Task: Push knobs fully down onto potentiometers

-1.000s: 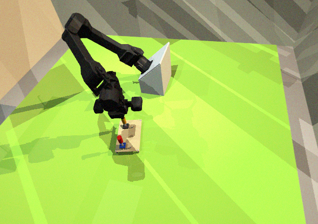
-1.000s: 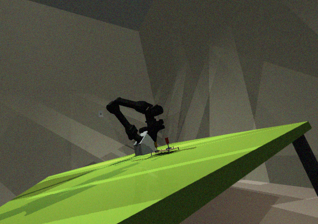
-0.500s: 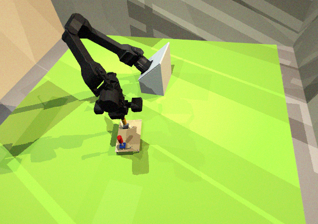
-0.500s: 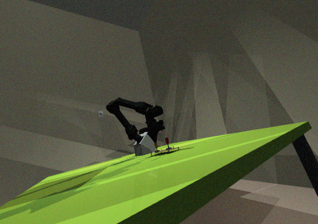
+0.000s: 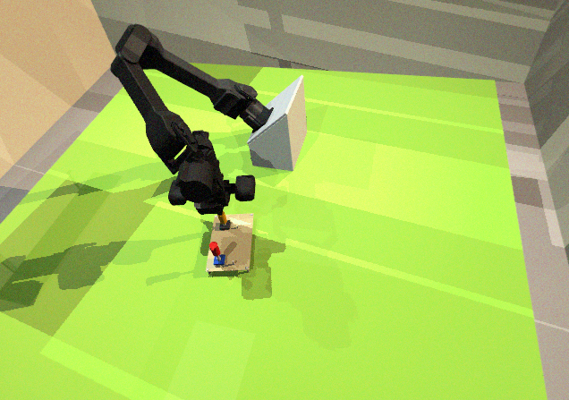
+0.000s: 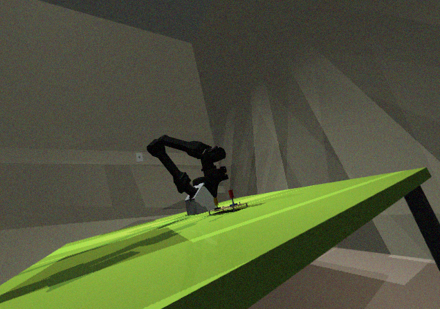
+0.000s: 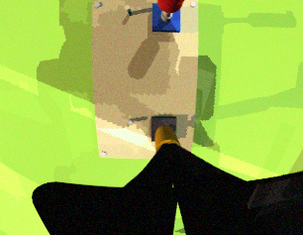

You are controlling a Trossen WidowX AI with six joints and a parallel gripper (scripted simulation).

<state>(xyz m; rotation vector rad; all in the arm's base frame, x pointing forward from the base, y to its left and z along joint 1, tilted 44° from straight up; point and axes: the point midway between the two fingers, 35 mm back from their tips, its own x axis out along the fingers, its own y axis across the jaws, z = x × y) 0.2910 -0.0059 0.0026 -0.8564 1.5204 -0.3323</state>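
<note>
The blue potentiometer lies 10 cm ahead of my gripper tip, 3 cm to the left of it and 1 cm below it.
</note>
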